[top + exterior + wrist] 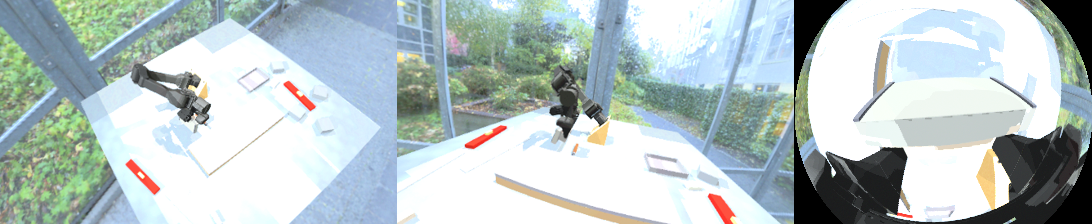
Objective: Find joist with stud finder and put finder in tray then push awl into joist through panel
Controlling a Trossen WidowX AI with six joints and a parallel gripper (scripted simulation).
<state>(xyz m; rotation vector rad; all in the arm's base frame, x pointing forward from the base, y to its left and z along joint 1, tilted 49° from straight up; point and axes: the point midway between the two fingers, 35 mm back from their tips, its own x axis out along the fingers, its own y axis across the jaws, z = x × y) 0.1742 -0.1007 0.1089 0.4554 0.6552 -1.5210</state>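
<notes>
Right now my gripper tip is 10 mm to the left of the stud finder and 10 mm past it. Also, from my gripper tip: tray: 470 mm to the left, 60 mm below, 10 mm behind; awl: 70 mm below, 50 mm to the left, 30 mm ahead; light: 30 mm behind, 10 mm below.
</notes>
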